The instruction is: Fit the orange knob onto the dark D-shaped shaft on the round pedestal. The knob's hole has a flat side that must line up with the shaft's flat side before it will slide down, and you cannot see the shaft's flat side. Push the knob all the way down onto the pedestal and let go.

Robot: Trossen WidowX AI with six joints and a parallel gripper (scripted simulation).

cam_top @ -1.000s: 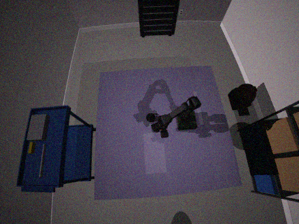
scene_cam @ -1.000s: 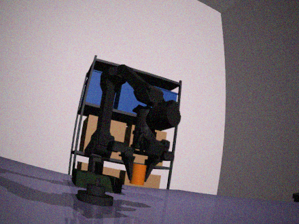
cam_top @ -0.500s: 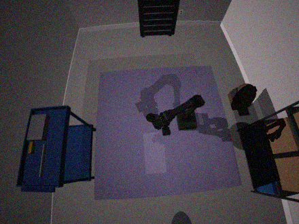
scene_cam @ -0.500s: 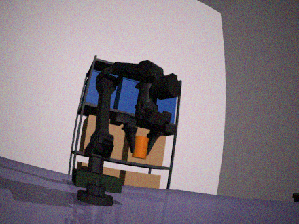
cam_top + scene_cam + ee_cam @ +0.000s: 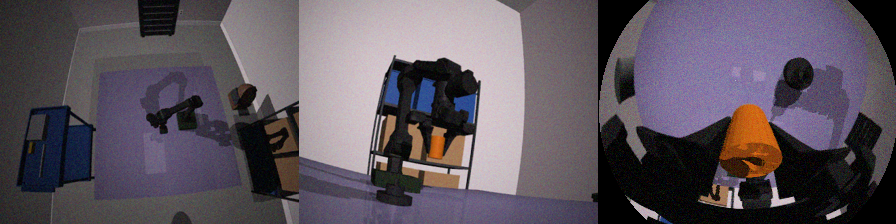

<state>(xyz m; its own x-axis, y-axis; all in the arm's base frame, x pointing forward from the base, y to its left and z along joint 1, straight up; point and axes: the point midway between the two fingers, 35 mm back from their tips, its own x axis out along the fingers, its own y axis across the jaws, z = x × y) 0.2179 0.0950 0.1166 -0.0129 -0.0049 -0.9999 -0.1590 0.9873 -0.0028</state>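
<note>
The dark pedestal lies 11 cm to the right of my gripper tip, 11 cm below it and 10 cm ahead of it. Round my gripper tip: orange knob: 2 cm above.
</note>
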